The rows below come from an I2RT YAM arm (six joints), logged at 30 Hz.
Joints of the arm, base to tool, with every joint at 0 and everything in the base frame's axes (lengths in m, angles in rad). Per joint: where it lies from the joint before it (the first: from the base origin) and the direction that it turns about. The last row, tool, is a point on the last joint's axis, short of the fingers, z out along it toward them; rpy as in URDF.
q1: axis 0 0 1 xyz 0 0 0.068
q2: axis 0 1 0 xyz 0.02 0.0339 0.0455
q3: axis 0 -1 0 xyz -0.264 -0.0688 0
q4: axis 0 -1 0 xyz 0.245 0.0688 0.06
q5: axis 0 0 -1 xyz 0.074 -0.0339 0.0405
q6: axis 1 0 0 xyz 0.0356 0 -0.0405
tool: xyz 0 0 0 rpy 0 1.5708 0
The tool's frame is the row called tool.
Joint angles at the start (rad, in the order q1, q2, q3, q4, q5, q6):
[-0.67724 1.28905 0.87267 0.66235 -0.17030 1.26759]
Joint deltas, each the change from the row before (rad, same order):
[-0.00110 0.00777 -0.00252 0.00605 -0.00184 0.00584]
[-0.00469 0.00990 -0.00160 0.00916 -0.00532 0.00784]
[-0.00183 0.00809 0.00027 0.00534 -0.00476 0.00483]
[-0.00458 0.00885 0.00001 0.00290 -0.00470 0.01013]
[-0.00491 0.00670 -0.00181 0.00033 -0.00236 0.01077]
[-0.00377 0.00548 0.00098 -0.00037 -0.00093 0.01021]
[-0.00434 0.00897 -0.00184 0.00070 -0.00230 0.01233]
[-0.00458 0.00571 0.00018 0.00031 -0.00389 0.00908]
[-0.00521 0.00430 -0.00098 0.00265 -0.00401 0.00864]
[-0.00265 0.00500 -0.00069 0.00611 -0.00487 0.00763]
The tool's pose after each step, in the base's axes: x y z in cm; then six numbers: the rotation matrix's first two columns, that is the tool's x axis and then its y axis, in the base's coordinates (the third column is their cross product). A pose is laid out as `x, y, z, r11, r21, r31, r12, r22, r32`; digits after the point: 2 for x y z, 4 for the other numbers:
23.92, -18.50, 34.70, 0.5219, 0.7892, -0.3237, -0.0350, 0.3990, 0.9163
24.00, -18.72, 34.46, 0.5204, 0.7927, -0.3175, -0.0369, 0.3923, 0.9191
24.11, -18.86, 34.29, 0.5172, 0.7963, -0.3138, -0.0381, 0.3877, 0.9210
24.18, -19.08, 34.07, 0.5151, 0.8010, -0.3049, -0.0384, 0.3769, 0.9254
24.20, -19.28, 33.82, 0.5149, 0.8051, -0.2944, -0.0368, 0.3639, 0.9307
24.23, -19.45, 33.69, 0.5157, 0.8082, -0.2845, -0.0374, 0.3530, 0.9349
24.30, -19.67, 33.37, 0.5147, 0.8131, -0.2721, -0.0355, 0.3373, 0.9407
24.31, -19.85, 33.21, 0.5138, 0.8164, -0.2636, -0.0357, 0.3273, 0.9442
24.27, -20.02, 33.08, 0.5138, 0.8189, -0.2558, -0.0374, 0.3193, 0.9469
24.30, -20.13, 32.97, 0.5117, 0.8221, -0.2496, -0.0416, 0.3139, 0.9485

